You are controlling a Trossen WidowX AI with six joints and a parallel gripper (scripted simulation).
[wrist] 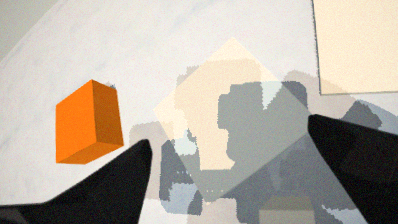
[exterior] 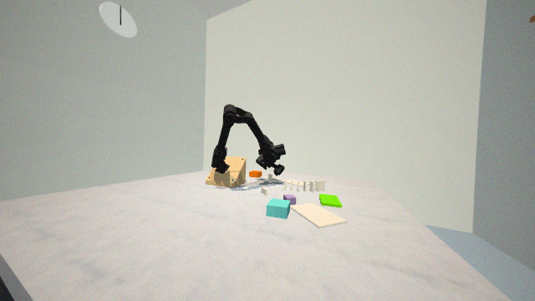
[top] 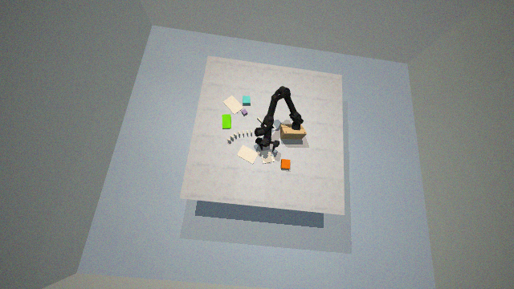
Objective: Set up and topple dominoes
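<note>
The purple cube lies 31 cm to the right of my gripper tip, 26 cm ahead of it and 4 cm below it. Also, from my gripper tip: green tile: 39 cm ahead, 19 cm to the right, 5 cm below; then teal block: 42 cm to the right, 27 cm ahead, 4 cm below; then orange cube: 17 cm behind, 6 cm to the left, 4 cm below.
</note>
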